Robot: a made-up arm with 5 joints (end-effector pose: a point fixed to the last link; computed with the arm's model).
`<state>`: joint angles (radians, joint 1 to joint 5).
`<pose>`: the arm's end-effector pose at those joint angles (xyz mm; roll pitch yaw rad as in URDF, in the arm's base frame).
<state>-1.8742 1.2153 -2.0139 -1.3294 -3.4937</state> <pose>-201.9 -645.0 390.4 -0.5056 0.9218 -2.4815</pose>
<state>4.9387 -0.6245 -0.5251 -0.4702 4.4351</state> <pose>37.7 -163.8 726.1 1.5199 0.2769 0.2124</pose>
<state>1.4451 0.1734 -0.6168 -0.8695 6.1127</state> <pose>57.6 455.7 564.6 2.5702 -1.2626 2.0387</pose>
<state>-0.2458 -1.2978 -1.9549 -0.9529 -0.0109</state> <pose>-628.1 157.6 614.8 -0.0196 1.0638 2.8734</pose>
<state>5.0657 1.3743 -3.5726 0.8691 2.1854</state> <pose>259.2 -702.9 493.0 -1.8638 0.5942 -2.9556</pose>
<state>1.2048 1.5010 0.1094 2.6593 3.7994</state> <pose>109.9 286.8 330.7 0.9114 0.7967 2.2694</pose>
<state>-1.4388 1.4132 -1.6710 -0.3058 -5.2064</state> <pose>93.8 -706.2 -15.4 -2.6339 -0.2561 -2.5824</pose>
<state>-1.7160 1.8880 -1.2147 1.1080 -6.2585</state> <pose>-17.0 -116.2 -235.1 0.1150 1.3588 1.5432</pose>
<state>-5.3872 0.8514 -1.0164 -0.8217 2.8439</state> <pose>402.7 503.3 288.9 -2.7241 0.9231 -1.7380</pose>
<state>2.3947 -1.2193 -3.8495 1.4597 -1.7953</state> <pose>531.6 -492.1 436.7 -0.4573 -0.1005 -2.5188</pose>
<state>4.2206 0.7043 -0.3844 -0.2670 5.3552</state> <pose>-201.3 -375.9 155.9 -3.0992 0.0318 -1.1339</pose>
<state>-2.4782 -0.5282 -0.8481 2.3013 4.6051</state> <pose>-14.5 -11.4 482.4 -2.2193 -0.0856 -0.8427</pose>
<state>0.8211 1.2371 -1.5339 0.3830 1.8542</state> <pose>436.2 468.5 -30.2 3.0587 -0.0241 -1.0321</pose>
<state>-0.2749 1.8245 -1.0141 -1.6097 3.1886</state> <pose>446.7 -126.0 -133.0 3.0933 0.7981 2.7993</pose>
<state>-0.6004 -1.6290 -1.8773 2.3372 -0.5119</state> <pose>-302.4 207.0 532.6 2.2853 -0.9313 0.3623</pose>
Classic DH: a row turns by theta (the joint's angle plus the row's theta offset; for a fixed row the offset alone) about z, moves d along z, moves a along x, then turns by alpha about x. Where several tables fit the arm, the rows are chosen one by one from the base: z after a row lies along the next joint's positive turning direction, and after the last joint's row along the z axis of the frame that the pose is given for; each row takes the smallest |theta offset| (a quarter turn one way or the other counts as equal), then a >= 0, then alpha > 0; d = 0 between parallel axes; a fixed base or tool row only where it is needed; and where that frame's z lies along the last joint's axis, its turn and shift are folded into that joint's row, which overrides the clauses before.
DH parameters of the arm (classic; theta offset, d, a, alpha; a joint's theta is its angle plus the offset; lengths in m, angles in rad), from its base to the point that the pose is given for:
joint 1: 0 0.2501 0 -1.5708
joint 2: -1.3849 0 0.4351 0
joint 3: -0.4083 0 -0.2135 0
joint 4: -1.3483 0 -0.1171 1.5708
joint 5: 3.1416 0.1495 0 0

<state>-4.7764 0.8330 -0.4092 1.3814 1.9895</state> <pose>9.9 154.9 189.9 1.3150 -0.4066 0.0390</pose>
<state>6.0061 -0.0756 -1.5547 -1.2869 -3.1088</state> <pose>165.5 -47.1 913.8 0.0075 0.2244 -0.2434</pose>
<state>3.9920 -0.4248 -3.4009 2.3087 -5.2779</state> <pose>76.2 86.8 913.3 -1.6346 -0.5646 2.4554</pose>
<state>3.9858 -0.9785 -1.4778 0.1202 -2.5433</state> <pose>124.8 140.4 934.6 0.5304 0.6385 -1.5200</pose>
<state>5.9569 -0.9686 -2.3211 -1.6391 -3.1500</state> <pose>-478.4 161.9 611.1 3.1034 -1.3543 2.8544</pose>
